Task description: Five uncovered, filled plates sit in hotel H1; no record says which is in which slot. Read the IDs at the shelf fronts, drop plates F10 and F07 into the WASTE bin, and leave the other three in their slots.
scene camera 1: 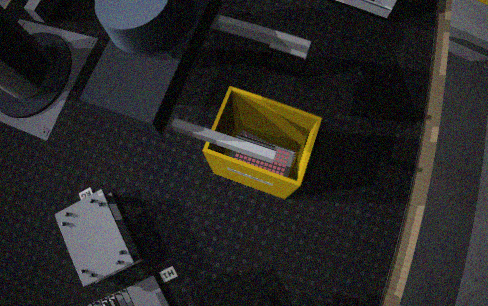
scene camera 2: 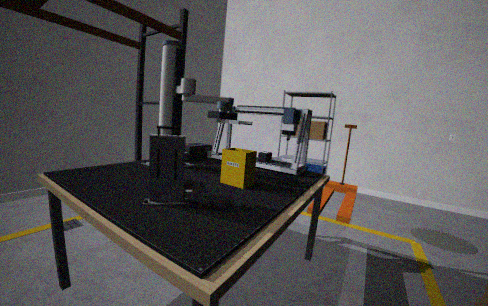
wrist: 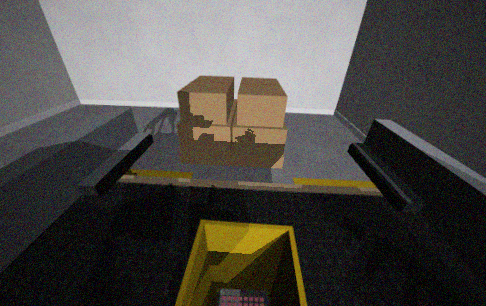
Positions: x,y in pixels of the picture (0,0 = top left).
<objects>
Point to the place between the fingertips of the gripper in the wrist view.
At 250,129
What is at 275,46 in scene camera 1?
The gripper.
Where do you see a plate F07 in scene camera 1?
At 283,158
</objects>
